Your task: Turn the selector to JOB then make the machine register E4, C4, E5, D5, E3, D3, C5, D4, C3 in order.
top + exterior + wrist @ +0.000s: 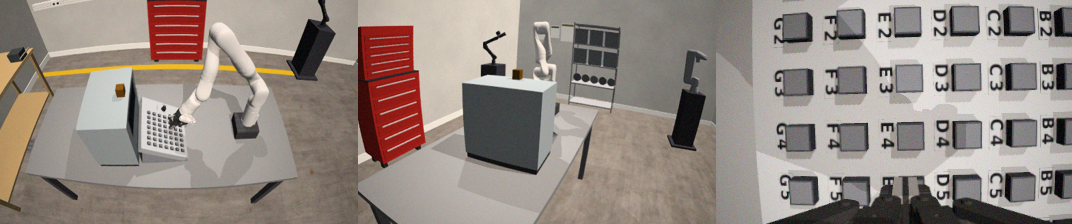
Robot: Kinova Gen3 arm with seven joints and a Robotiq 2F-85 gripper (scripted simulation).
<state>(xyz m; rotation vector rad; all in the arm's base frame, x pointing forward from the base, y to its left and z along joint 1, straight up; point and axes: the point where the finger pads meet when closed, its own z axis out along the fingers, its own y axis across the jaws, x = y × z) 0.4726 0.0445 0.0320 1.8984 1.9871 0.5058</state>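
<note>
The key D4 is 40 mm to the left of my hand and 40 mm ahead of it. From my hand the other things lie so: key C4 (70 mm ahead, 40 mm to the left, 20 mm above); keypad (70 mm ahead, 40 mm below, 10 mm to the right); key (70 mm to the left, 70 mm ahead, 20 mm above).
</note>
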